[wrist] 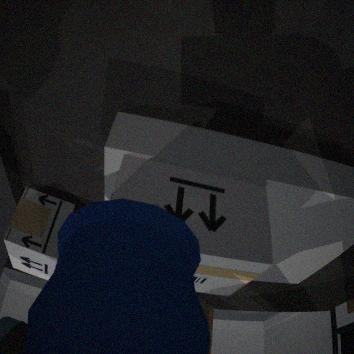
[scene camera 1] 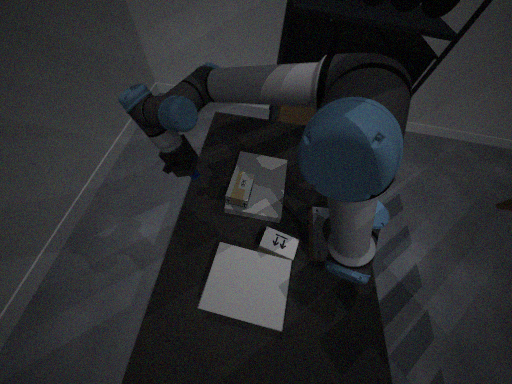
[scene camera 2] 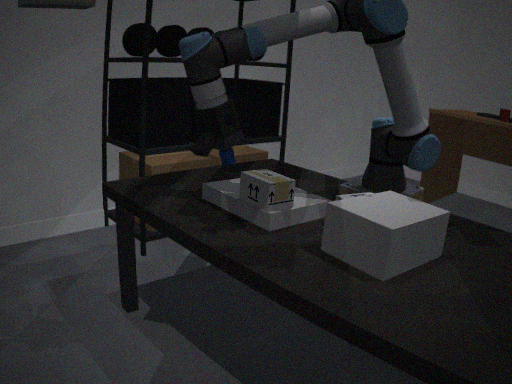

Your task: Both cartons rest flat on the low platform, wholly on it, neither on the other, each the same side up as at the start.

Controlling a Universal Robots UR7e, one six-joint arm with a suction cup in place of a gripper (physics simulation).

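Frame: origin at the arm's base, x ahead, y left, z up, level; millimetres.
Seen in the pictures: hand, its tool point: [wrist: 126,258] [scene camera 1: 195,176] [scene camera 2: 229,161]; arm's base, origin of its link: [scene camera 2: 383,185].
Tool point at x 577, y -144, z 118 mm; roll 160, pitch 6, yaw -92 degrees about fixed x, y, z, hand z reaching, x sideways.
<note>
Pixels of each thing's middle, then the offset from my tool point to it. Level surfaces: height alone.
- carton with tan tape, middle of its body: [wrist: 181,233] [scene camera 2: 266,189] [scene camera 1: 240,189] dx -164, dy -14, dz -99 mm
- low white platform, middle of its body: [wrist: 237,225] [scene camera 2: 264,199] [scene camera 1: 258,184] dx -244, dy -84, dz -161 mm
- second carton, middle of its body: [wrist: 39,238] [scene camera 1: 277,245] dx -321, dy +201, dz -141 mm
- dark table, height of its surface: dz -185 mm
- tall white block, middle of its body: [scene camera 2: 387,230] [scene camera 1: 247,284] dx -210, dy +340, dz -125 mm
A carton with tan tape [scene camera 1: 241,189] [scene camera 2: 267,187] [wrist: 195,215] rests flat on the low white platform [scene camera 1: 267,177] [scene camera 2: 300,212] [wrist: 145,132], near its edge. Upright arrows show on its sides in scene view 2. The second carton [scene camera 1: 278,243] [wrist: 37,222] lies off the platform on the dark table [scene camera 1: 200,200] [scene camera 2: 220,240], arrows on its upper face, close beside the tall white block. In scene view 2 it is mostly hidden behind that block. My blue suction cup [scene camera 1: 195,175] [scene camera 2: 228,157] [wrist: 125,260] is in the air beside the platform, apart from both cartons, with nothing on it.
The tall white block [scene camera 1: 247,285] [scene camera 2: 392,210] stands on the table near the second carton. The robot's base [scene camera 2: 384,172] stands at the table's far side. A dark shelf rack [scene camera 2: 105,125] and wooden boxes [scene camera 1: 295,115] [scene camera 2: 200,159] are behind the table.
</note>
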